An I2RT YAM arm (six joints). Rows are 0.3 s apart.
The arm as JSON. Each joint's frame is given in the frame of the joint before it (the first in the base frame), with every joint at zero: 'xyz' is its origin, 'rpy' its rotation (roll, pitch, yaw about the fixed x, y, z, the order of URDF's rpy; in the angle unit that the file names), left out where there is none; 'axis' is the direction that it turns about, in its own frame. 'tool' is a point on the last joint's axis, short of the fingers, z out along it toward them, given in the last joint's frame.
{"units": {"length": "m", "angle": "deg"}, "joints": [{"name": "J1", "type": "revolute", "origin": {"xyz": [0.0, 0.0, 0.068]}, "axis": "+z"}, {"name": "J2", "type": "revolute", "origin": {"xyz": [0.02, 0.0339, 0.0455]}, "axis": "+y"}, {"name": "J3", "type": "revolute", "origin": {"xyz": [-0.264, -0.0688, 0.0]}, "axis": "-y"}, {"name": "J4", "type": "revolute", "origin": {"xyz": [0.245, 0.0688, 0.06]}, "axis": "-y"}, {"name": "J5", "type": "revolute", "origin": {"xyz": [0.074, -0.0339, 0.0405]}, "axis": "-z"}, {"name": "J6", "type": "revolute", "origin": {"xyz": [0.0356, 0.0, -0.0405]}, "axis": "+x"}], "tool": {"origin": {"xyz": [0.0, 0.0, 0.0], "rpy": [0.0, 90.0, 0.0]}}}
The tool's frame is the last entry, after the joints.
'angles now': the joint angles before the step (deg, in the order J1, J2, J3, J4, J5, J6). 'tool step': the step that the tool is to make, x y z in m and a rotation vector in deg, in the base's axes. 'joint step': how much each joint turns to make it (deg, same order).
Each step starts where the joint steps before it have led.
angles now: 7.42, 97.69, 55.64, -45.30, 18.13, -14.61
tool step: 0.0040, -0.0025, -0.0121, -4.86, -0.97, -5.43
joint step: 0.00, 2.87, -0.01, 1.23, 5.12, 5.63
